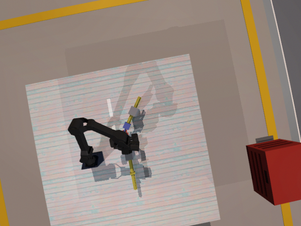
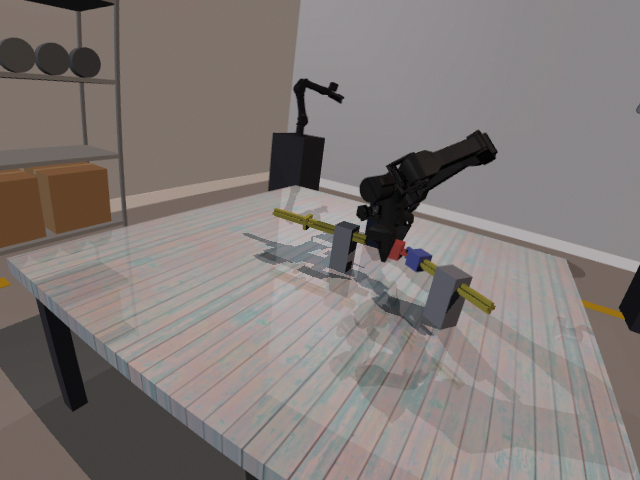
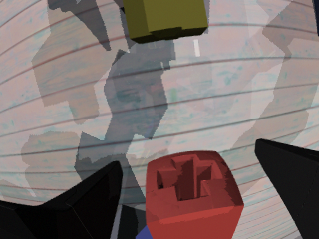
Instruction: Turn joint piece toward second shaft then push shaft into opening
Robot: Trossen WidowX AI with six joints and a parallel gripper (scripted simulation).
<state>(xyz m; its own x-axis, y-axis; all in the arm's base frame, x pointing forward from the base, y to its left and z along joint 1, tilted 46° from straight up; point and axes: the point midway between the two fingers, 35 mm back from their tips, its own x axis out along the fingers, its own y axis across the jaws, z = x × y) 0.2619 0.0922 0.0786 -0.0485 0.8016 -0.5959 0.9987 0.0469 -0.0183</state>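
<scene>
My gripper tip is 1 cm short of the red joint piece, 2 cm to the right of it and 2 cm below it.
</scene>
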